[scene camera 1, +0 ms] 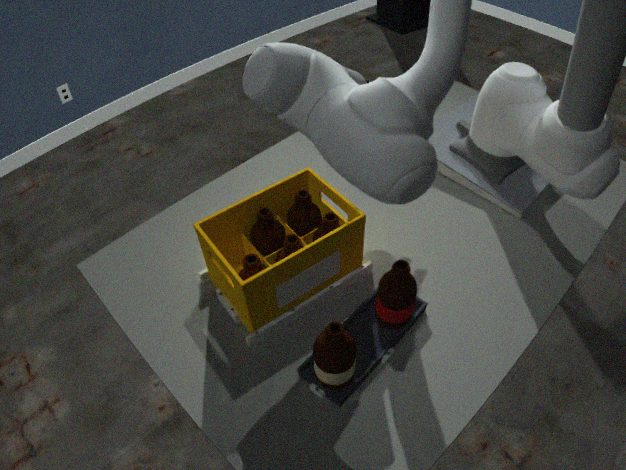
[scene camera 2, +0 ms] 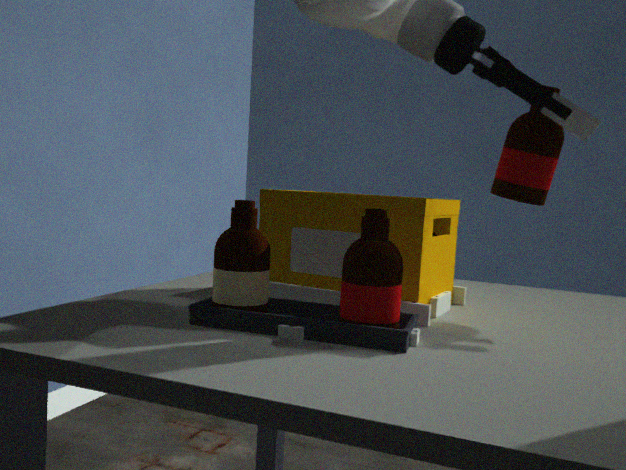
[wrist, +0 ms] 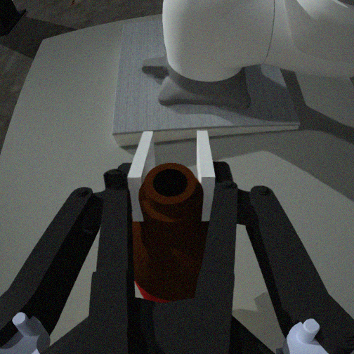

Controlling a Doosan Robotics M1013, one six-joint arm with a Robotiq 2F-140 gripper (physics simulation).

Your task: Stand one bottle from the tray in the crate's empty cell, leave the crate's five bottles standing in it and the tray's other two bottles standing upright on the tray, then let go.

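Frame: origin at the arm's base, x ahead, y down, z left, level; millimetres.
Seen in the pictures: gripper, fingertip midpoint: (scene camera 2: 593, 132); arm's base, origin of the base link: (scene camera 1: 491, 153).
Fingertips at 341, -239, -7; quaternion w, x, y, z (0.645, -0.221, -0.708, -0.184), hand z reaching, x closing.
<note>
Pixels of each thing's middle, then the offset from my fingertips to it, as dx, dy, dz. Level surfaces: height alone.
- brown bottle with a red label, body centre: (scene camera 2: 533, 144) +73, +17, +4
- cream-labelled bottle, body centre: (scene camera 2: 242, 259) (scene camera 1: 334, 352) +390, +193, +232
- red-labelled bottle, body centre: (scene camera 2: 372, 272) (scene camera 1: 397, 291) +217, +193, +202
- dark tray, body centre: (scene camera 2: 304, 319) (scene camera 1: 365, 338) +301, +263, +215
- table, its level: dy +276
My gripper (scene camera 2: 570, 112) (wrist: 175, 148) is shut on the neck of a brown bottle with a red label (scene camera 2: 528, 159) (wrist: 170, 245). The held bottle hangs tilted, its base swung left, higher than the crate and right of it in scene camera 2; the arm hides it in scene camera 1. The yellow crate (scene camera 1: 351, 247) (scene camera 2: 439, 268) holds five brown bottles; its back left cell (scene camera 1: 227, 242) in scene camera 1 looks empty. A cream-labelled bottle (scene camera 1: 334, 354) (scene camera 2: 241, 263) and a red-labelled bottle (scene camera 1: 396, 290) (scene camera 2: 372, 283) stand upright on the dark tray (scene camera 1: 361, 336) (scene camera 2: 242, 323).
The arm (scene camera 1: 374, 136) (scene camera 2: 424, 30) reaches over the table (scene camera 1: 470, 283) (scene camera 2: 530, 384). Its base plate (scene camera 1: 508, 199) (wrist: 135, 90) lies at the table's far right in scene camera 1. Low white blocks edge the crate and the tray. The crate's walls rise around its cells.
</note>
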